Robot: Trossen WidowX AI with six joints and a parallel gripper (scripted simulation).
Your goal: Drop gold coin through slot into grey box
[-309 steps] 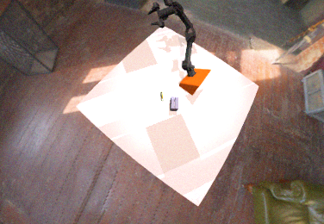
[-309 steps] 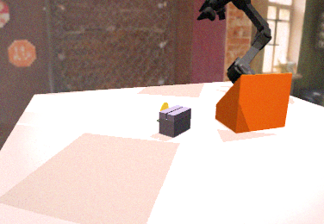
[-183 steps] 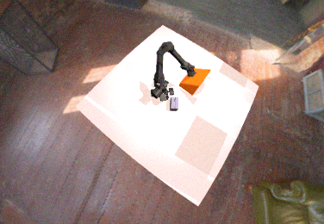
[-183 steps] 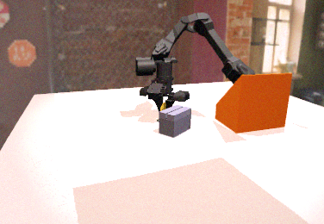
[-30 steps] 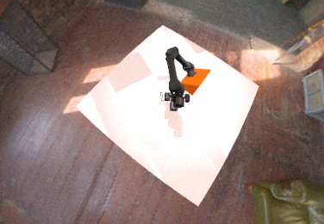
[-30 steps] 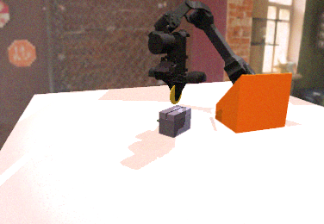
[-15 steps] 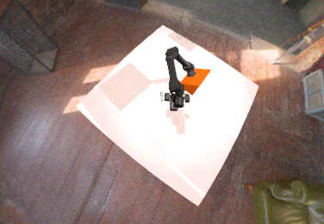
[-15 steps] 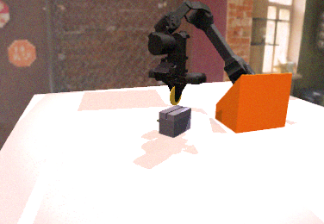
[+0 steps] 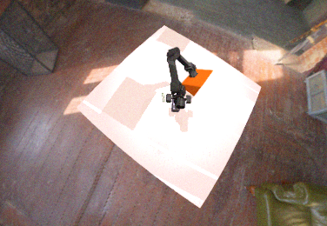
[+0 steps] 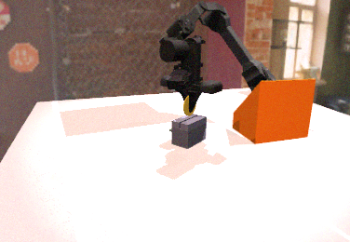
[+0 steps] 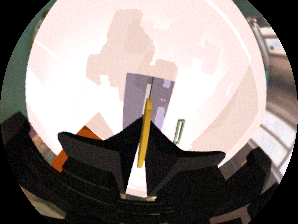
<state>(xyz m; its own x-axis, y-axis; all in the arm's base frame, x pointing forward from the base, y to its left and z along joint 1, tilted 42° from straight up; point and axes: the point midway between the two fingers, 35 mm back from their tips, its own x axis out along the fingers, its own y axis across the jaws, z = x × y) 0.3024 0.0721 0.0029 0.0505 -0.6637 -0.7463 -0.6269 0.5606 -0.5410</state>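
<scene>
The gold coin lies 20 mm above my gripper tip.
</scene>
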